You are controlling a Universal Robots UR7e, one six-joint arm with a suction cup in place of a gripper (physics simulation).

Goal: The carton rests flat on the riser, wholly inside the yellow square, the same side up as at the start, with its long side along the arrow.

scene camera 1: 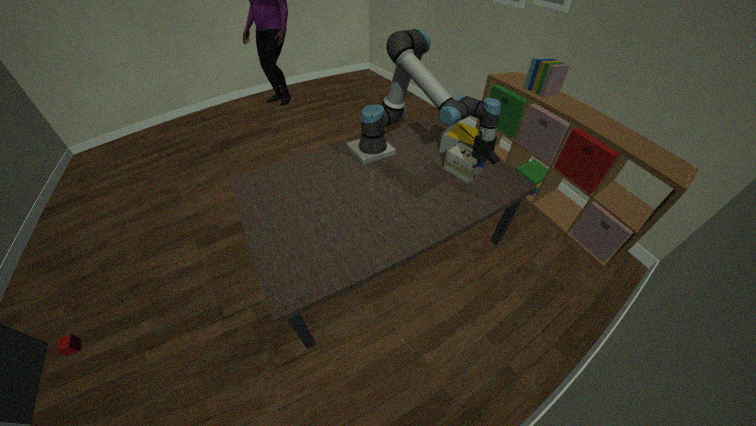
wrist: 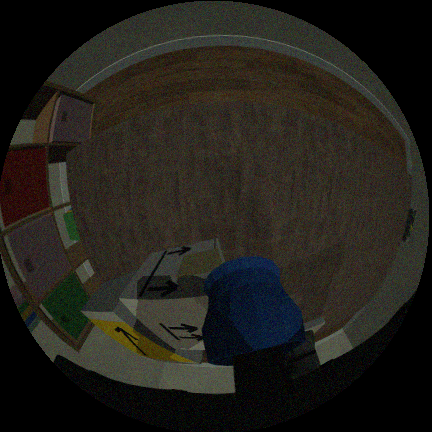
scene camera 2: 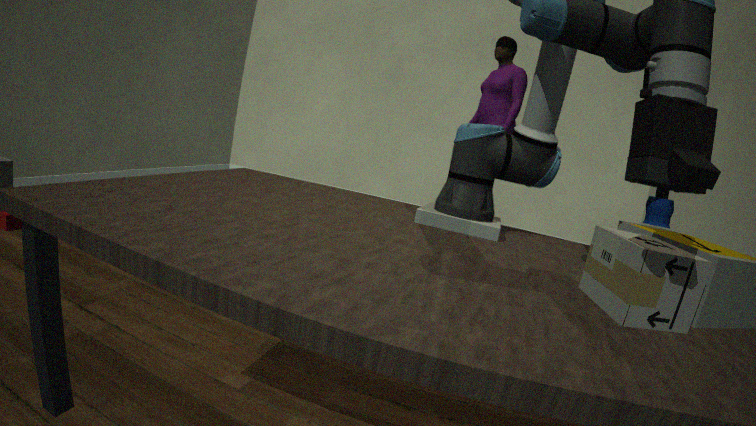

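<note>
The white carton (scene camera 1: 458,166) (scene camera 2: 608,277) (wrist: 172,312), with tan tape and black arrows, stands upright on the table right beside the riser (scene camera 2: 732,296) (wrist: 107,296). The riser's top bears the yellow square (scene camera 1: 457,132) (scene camera 2: 727,249) (wrist: 137,344) with a black arrow, partly hidden by the arm or carton. My gripper (scene camera 1: 480,165) (scene camera 2: 658,225) (wrist: 244,270), a blue suction cup pointing down, hangs low over the carton. A small gap seems to show beneath it in scene camera 2; it appears open, holding nothing. In the wrist view it hides part of the carton.
The robot base (scene camera 1: 371,141) (scene camera 2: 464,198) stands on the table (scene camera 1: 338,227) (scene camera 2: 264,254). A shelf unit (scene camera 1: 597,119) with coloured bins stands beyond the riser end. A person (scene camera 1: 268,47) (scene camera 2: 502,97) stands behind the robot. A red block (scene camera 1: 67,345) lies on the floor.
</note>
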